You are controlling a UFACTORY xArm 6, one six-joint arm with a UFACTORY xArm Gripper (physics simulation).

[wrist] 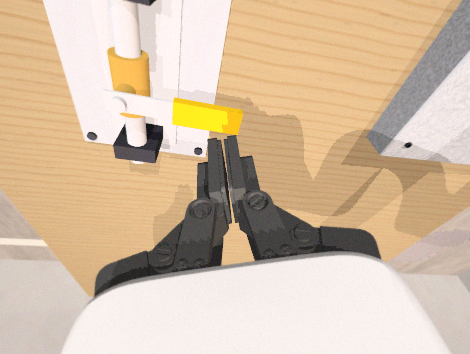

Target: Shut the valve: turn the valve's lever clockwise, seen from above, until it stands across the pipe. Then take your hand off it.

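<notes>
The valve has an orange body [130, 70] on a white pipe [127, 30] that runs up and down the wrist view, at the left. Its lever [150, 104] is a flat white bar with a yellow handle [199, 115] pointing right. The lever stands roughly across the pipe, its handle end a little lower in the view. My gripper [225, 155] is shut and empty. Its fingertips are just below the handle's right end in the view; whether they touch it I cannot tell.
A white base plate [197, 60] with dark screws lies under the valve. A black pipe support [136, 152] stands below the lever in the view. A grey and white block [425, 107] is at the right. All stand on a wooden table top [300, 50].
</notes>
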